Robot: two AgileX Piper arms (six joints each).
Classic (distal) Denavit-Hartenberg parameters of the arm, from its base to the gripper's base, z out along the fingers. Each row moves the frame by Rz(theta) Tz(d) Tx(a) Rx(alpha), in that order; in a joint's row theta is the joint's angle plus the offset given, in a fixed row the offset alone. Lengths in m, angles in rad.
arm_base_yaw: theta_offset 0, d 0.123, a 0, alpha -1.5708
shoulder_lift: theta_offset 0.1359, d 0, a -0.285, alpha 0
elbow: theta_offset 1.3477, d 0, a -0.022, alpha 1.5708
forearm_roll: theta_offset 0, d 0.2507, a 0, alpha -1.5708
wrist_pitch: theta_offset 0, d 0, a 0, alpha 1.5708
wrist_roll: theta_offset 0, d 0.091, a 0, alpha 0
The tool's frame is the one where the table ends.
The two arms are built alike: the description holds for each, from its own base.
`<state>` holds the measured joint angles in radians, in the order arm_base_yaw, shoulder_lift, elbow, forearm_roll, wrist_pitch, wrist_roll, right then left.
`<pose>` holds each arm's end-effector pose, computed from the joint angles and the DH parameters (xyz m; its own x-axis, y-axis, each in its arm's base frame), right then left.
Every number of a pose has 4 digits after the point.
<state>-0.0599 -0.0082 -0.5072 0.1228 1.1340 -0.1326 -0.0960 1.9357 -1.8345 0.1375 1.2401 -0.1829</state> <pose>-0.0099 0.0107 0.2739 -0.4988 -0.0501 -0.8653 -0.0765 0.9970 -0.0136 0.4154 -0.0281 0.3058 -0.9435 -0.0462 -0.3281 -0.0760 0.9940 0.0787</pose>
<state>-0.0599 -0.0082 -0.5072 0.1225 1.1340 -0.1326 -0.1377 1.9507 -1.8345 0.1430 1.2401 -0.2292</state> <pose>-0.0099 0.0107 0.2739 -0.4988 -0.0502 -0.8652 -0.0763 0.9970 -0.0139 0.4166 -0.0453 0.2996 -0.9466 -0.0504 -0.3185 -0.0771 0.9944 0.0720</pose>
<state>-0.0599 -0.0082 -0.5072 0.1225 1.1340 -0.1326 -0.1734 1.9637 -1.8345 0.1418 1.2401 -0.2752</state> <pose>-0.0099 0.0107 0.2739 -0.4988 -0.0502 -0.8652 -0.0763 0.9970 -0.0139 0.4169 -0.0607 0.2942 -0.9490 -0.0621 -0.3092 -0.0844 0.9947 0.0594</pose>
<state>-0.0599 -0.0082 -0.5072 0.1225 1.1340 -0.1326 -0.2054 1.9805 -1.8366 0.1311 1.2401 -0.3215</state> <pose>-0.0099 0.0107 0.2739 -0.4988 -0.0502 -0.8652 -0.0763 0.9970 -0.0139 0.4175 -0.0755 0.2875 -0.9520 -0.0805 -0.2953 -0.0963 0.9946 0.0392</pose>
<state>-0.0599 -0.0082 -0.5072 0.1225 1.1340 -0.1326 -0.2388 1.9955 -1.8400 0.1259 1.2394 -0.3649</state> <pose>-0.0099 0.0107 0.2739 -0.4988 -0.0502 -0.8652 -0.0763 0.9970 -0.0139 0.4173 -0.0905 0.2820 -0.9539 -0.0929 -0.2852 -0.1043 0.9942 0.0251</pose>
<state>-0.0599 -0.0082 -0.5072 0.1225 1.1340 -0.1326 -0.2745 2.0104 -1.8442 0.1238 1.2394 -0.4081</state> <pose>-0.0099 0.0107 0.2739 -0.4988 -0.0502 -0.8652 -0.0763 0.9970 -0.0139 0.4163 -0.1062 0.2768 -0.9558 -0.1017 -0.2758 -0.1100 0.9938 0.0149</pose>
